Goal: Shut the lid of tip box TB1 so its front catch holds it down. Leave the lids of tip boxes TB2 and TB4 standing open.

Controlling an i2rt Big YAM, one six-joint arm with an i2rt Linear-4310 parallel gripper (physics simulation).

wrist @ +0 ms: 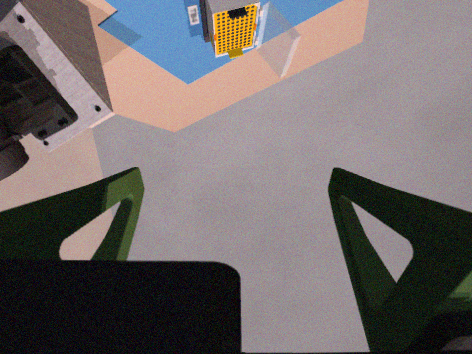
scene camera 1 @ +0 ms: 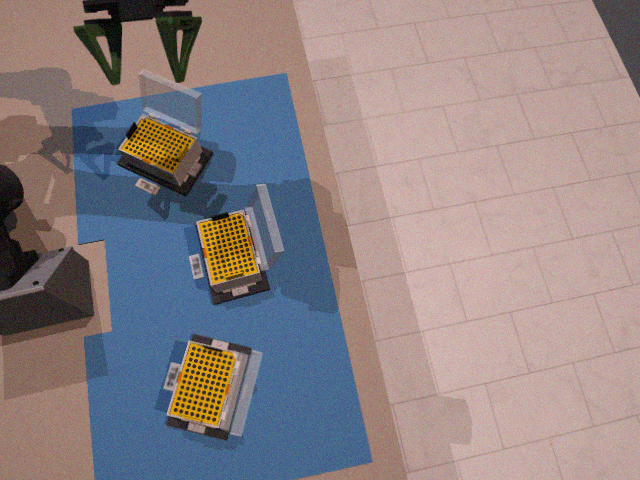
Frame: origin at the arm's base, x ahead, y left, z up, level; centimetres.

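Where they show: gripper, fingertip midpoint: [wrist: 236, 178] [scene camera 1: 147, 83]; arm's base at its link origin: [wrist: 32, 95] [scene camera 1: 0, 277].
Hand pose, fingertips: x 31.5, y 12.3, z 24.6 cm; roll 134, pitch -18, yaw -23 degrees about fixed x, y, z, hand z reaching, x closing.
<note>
Each offset is from my fingertips to the top centre of the thing. "*": to the spot under its first point. Level surfaces: height alone.
Three tip boxes with yellow racks stand on the blue mat with clear lids open. The upper box {dx -6.1, dy +11.0, dz -30.3 cm} [scene camera 1: 159, 144] has its lid {* dx -2.3, dy +16.9, dz -28.4 cm} [scene camera 1: 170, 103] raised; its blurred label looks like TB2. The middle box {dx +3.9, dy -11.6, dz -30.3 cm} [scene camera 1: 229, 248] has its lid [scene camera 1: 269, 219] open to the right; its label is too blurred to read. The lower box {dx -3.3, dy -33.6, dz -30.3 cm} [scene camera 1: 202, 384] [wrist: 235, 31] has its lid {dx +2.8, dy -36.3, dz -22.4 cm} [scene camera 1: 247, 392] [wrist: 280, 45] open to the right; its blurred label looks like TB4. My gripper [scene camera 1: 147, 81] [wrist: 236, 178] is open and empty, appearing above the upper box's lid in the scene view.
The blue mat {dz -37.8 cm} [scene camera 1: 289, 413] [wrist: 187, 65] lies on a tan table {dz -38.1 cm} [scene camera 1: 36, 428] [wrist: 172, 112]. The dark robot base [scene camera 1: 56, 294] [wrist: 75, 65] stands at the left beside the mat's notch. Small label plates lie left of the middle and lower boxes. A tiled floor [scene camera 1: 491, 232] lies right of the table.
</note>
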